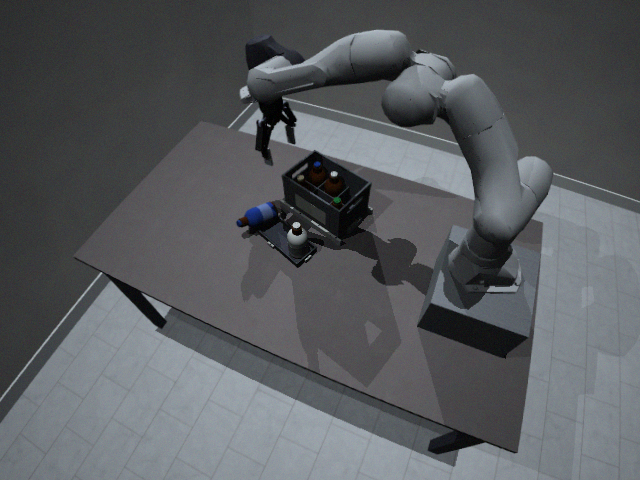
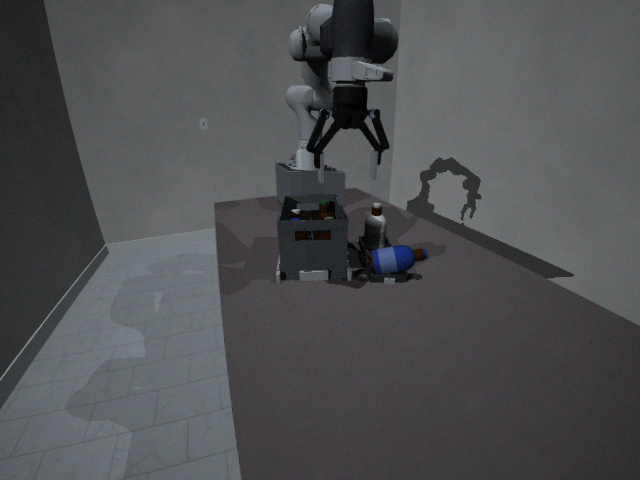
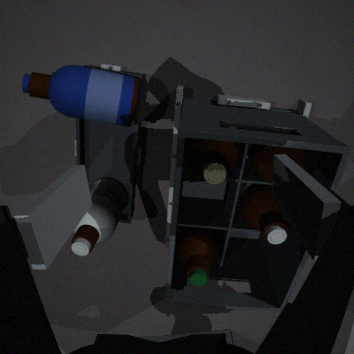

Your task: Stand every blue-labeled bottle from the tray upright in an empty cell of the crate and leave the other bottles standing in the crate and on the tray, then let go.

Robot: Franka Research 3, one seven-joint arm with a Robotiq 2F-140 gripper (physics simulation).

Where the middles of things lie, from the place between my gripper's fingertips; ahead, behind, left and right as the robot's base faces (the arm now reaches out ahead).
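Scene:
My gripper: 20 cm above the white-labeled bottle (image 2: 375, 224), 20 cm to the right of it, 11 cm beyond it.

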